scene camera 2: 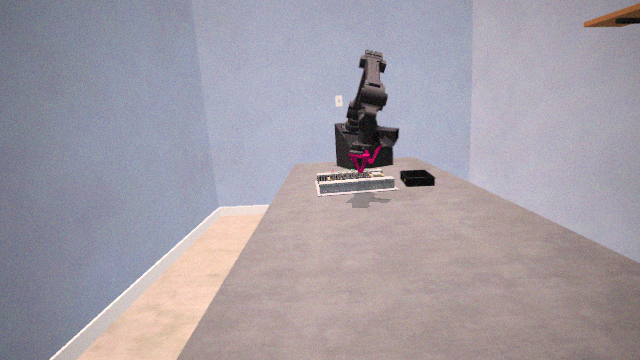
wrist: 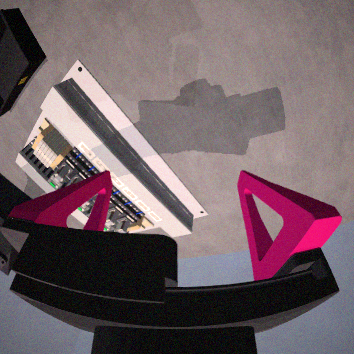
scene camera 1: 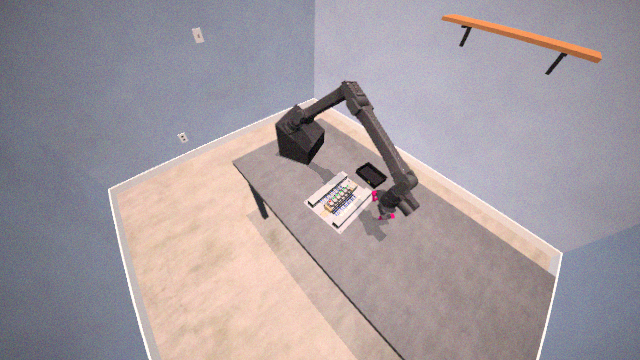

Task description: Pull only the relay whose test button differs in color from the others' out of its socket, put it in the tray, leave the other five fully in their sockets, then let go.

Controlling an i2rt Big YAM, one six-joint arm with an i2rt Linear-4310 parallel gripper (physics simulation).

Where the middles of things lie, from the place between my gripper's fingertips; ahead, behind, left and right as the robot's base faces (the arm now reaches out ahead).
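Labels:
Relative to the white panel [scene camera 1: 319,207], my hand is 30 mm to the left of it, 200 mm past it and 110 mm above it.

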